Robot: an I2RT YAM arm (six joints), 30 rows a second.
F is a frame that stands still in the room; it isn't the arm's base.
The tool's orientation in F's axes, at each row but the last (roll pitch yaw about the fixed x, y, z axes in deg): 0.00 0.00 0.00; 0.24 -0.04 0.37; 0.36 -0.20 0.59; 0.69 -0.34 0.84; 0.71 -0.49 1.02; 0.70 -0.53 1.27; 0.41 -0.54 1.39
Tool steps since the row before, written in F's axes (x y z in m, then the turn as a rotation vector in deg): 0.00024 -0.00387 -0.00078 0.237 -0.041 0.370; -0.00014 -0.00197 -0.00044 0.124 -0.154 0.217; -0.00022 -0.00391 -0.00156 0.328 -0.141 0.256; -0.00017 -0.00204 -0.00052 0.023 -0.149 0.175; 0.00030 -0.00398 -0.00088 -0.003 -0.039 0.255; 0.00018 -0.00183 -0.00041 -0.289 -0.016 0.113; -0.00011 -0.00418 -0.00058 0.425 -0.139 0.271
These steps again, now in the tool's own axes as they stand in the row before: 0.00024 -0.00387 -0.00078 0.237 -0.041 0.370; -0.00015 -0.00197 -0.00043 0.123 -0.154 0.218; -0.00027 -0.00392 -0.00153 0.327 -0.143 0.256; -0.00020 -0.00204 -0.00049 0.022 -0.147 0.177; 0.00022 -0.00400 -0.00083 -0.002 -0.036 0.255; 0.00014 -0.00184 -0.00039 -0.288 -0.008 0.116; -0.00022 -0.00418 -0.00055 0.424 -0.147 0.268
